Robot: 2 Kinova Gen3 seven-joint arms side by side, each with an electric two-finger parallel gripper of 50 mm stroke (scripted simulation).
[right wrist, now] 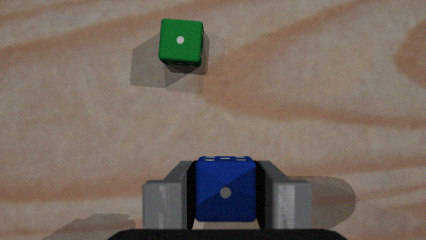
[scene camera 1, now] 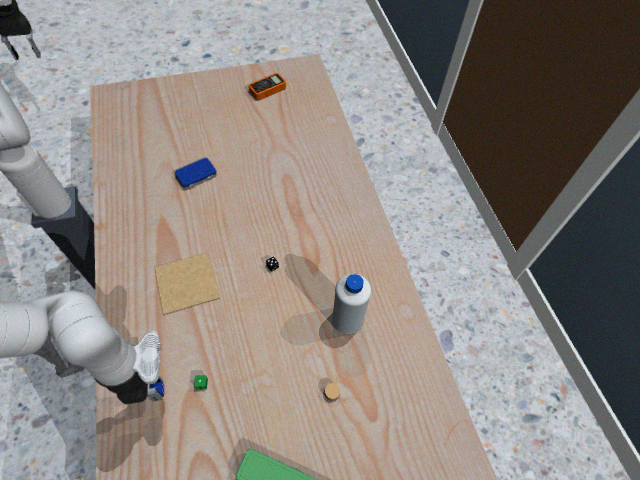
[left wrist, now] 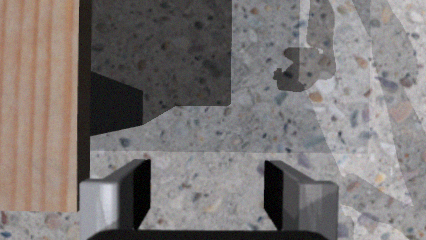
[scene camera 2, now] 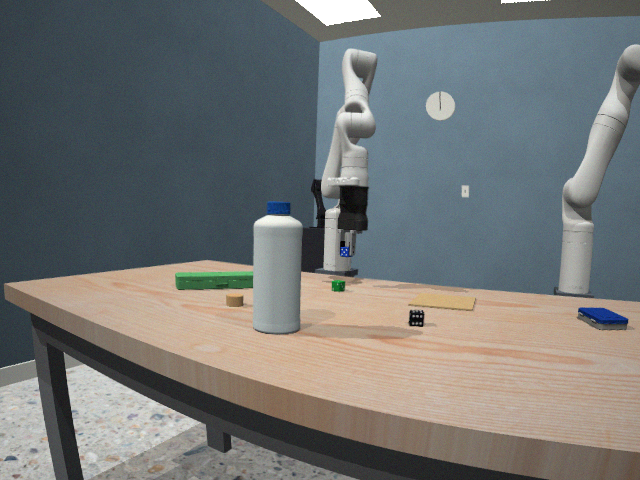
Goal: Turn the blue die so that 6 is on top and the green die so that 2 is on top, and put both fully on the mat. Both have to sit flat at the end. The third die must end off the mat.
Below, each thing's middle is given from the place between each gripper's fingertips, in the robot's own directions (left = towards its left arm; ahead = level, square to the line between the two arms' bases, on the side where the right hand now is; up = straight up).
Labels:
Right now the blue die [right wrist: 225, 186] is 1 cm below my right hand [scene camera 2: 346, 254]. Also, from my right hand: green case [scene camera 2: 184, 280] 24 cm ahead, 23 cm to the right, 8 cm below; white bottle [scene camera 2: 277, 255] 44 cm ahead, 10 cm to the left; tan mat [scene camera 1: 188, 282] 29 cm to the left, 10 cm below, 6 cm ahead.
My left gripper is now 410 mm short of the blue box [scene camera 1: 193, 174], 400 mm to the left of it and 170 mm above it. From my left hand the other things lie so: white bottle: 730 mm ahead, 940 mm to the right, 80 mm below; then blue die: 290 mm ahead, 1040 mm to the right, 90 mm below; then tan mat: 350 mm ahead, 750 mm to the right, 180 mm below.

